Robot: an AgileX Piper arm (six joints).
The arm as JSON. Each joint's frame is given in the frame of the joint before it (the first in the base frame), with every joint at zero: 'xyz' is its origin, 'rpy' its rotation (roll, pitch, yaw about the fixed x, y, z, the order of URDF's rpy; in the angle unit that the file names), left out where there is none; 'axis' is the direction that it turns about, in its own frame. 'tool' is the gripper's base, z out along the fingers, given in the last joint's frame.
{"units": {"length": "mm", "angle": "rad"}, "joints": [
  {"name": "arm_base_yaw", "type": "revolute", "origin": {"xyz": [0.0, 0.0, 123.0], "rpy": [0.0, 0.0, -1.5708]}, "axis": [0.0, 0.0, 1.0]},
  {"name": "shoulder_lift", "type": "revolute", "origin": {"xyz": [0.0, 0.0, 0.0], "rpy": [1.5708, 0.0, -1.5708]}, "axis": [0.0, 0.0, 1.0]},
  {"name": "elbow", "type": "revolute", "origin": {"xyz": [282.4, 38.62, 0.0], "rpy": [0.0, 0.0, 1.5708]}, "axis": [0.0, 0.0, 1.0]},
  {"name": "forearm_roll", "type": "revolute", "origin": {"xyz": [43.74, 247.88, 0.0], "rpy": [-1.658, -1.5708, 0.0]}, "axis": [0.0, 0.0, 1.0]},
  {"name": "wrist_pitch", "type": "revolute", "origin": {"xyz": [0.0, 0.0, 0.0], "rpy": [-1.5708, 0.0, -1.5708]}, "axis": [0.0, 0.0, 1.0]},
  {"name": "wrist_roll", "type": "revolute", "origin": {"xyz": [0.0, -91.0, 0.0], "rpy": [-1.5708, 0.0, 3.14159]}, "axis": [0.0, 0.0, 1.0]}
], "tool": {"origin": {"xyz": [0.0, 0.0, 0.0], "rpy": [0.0, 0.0, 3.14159]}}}
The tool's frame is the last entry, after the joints.
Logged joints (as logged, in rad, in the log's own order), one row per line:
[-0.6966 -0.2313 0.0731 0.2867 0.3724 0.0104]
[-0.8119 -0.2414 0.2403 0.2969 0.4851 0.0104]
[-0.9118 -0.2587 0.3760 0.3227 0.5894 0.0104]
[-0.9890 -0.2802 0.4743 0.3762 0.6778 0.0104]
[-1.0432 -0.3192 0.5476 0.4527 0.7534 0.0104]
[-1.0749 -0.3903 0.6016 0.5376 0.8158 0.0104]
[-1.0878 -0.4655 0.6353 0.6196 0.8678 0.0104]
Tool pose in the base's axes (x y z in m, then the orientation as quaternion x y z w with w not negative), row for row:
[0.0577 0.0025 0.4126 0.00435 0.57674 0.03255 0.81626]
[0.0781 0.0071 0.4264 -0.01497 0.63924 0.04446 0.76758]
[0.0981 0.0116 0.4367 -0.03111 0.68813 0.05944 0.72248]
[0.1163 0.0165 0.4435 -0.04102 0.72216 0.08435 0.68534]
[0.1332 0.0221 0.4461 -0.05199 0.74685 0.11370 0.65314]
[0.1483 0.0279 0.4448 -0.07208 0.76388 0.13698 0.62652]
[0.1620 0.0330 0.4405 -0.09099 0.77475 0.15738 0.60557]
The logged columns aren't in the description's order. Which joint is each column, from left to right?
Columns, left to right: elbow, wrist_roll, wrist_pitch, forearm_roll, shoulder_lift, arm_base_yaw.
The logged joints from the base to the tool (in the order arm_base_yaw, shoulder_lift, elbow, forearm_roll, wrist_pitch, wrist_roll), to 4 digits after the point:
[0.0104 0.3724 -0.6966 0.2867 0.0731 -0.2313]
[0.0104 0.4851 -0.8119 0.2969 0.2403 -0.2414]
[0.0104 0.5894 -0.9118 0.3227 0.3760 -0.2587]
[0.0104 0.6778 -0.9890 0.3762 0.4743 -0.2802]
[0.0104 0.7534 -1.0432 0.4527 0.5476 -0.3192]
[0.0104 0.8158 -1.0749 0.5376 0.6016 -0.3903]
[0.0104 0.8678 -1.0878 0.6196 0.6353 -0.4655]

